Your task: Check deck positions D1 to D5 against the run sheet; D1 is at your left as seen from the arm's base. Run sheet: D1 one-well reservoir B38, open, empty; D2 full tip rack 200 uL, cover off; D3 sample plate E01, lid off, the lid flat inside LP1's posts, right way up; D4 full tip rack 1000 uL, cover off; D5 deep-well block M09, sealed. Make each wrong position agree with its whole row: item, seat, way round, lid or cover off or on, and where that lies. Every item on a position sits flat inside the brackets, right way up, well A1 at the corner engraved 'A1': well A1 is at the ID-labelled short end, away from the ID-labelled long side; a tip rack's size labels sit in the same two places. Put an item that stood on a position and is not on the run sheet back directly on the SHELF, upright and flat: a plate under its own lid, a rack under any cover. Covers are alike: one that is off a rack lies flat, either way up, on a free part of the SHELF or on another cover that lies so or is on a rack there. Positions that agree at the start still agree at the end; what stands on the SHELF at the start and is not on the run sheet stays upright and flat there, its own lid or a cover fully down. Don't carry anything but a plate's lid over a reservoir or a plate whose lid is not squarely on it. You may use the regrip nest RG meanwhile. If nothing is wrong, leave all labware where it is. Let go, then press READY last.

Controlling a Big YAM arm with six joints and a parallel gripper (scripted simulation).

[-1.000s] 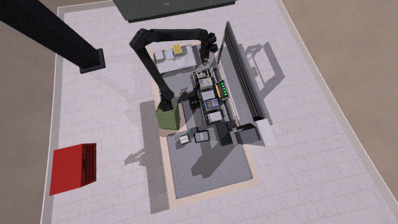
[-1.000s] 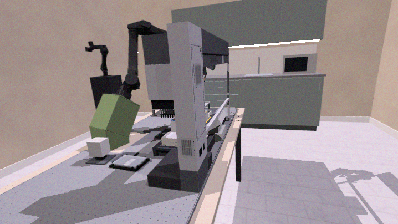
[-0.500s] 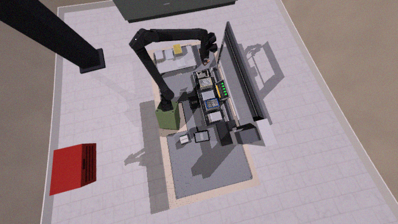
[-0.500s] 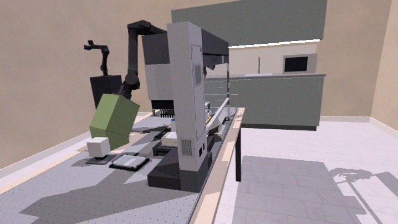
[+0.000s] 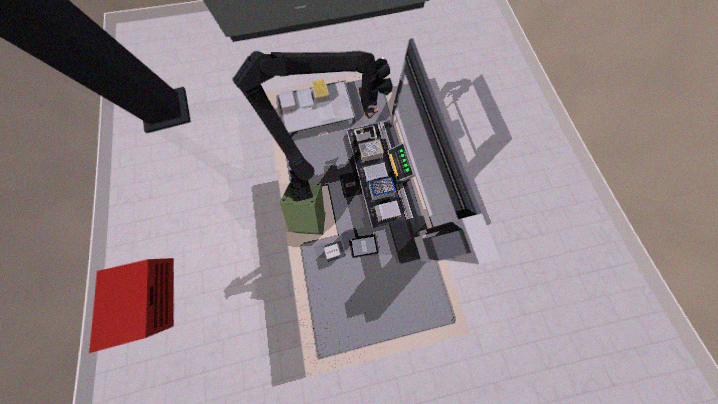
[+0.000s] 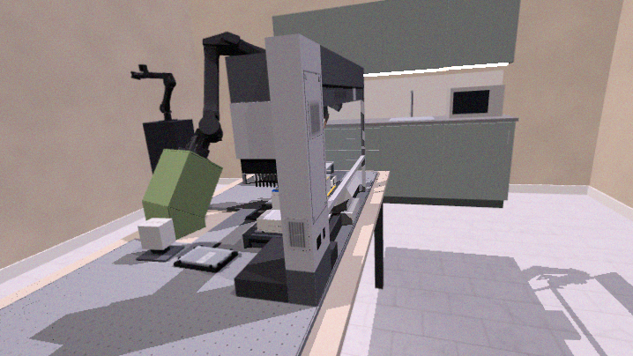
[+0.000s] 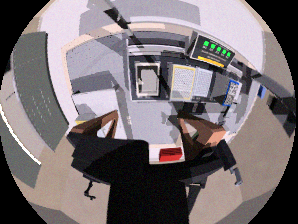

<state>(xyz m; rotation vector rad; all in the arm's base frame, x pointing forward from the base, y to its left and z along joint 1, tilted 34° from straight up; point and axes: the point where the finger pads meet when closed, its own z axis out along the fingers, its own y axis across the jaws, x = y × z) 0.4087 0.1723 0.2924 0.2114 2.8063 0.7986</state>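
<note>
My gripper is now 2 cm past the yellow-framed tip rack, 13 cm to the left of it and 20 cm above it. The rest, counted from my hand: one-well reservoir (24 cm below); then shelf (24 cm behind, 30 cm to the left, 23 cm below); then blue-framed tip rack (4 cm behind, 38 cm to the right, 18 cm below).
</note>
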